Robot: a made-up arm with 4 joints.
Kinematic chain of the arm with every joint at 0, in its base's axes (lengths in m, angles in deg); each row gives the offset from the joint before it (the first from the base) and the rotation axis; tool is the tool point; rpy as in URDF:
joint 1: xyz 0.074 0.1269 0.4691 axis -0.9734 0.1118 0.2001
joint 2: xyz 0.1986 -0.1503 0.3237 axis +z
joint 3: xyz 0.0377 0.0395 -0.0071 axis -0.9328 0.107 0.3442
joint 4: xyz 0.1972 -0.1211 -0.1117 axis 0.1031 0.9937 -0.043
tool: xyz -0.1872 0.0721 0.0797 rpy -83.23 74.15 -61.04
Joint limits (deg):
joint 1: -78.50..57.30
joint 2: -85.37..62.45
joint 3: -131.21..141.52
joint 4: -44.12..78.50
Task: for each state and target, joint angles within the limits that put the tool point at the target. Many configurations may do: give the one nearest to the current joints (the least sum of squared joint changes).
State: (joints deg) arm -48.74 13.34 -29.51 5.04
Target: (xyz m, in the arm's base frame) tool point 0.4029 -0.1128 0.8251
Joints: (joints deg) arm -10.01 5.83 -7.82 40.23
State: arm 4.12 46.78 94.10 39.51
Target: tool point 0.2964 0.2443 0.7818
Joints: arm 10.11 41.27 86.40 43.00
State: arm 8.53 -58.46 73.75 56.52
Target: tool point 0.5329 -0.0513 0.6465
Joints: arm -6.77 -41.32 127.36 71.23
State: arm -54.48 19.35 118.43 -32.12
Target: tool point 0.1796 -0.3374 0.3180
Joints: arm -72.43 -27.22 89.47 -29.40
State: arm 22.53 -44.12 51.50 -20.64
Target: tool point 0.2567 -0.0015 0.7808
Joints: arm 21.11 -52.70 45.18 -28.73
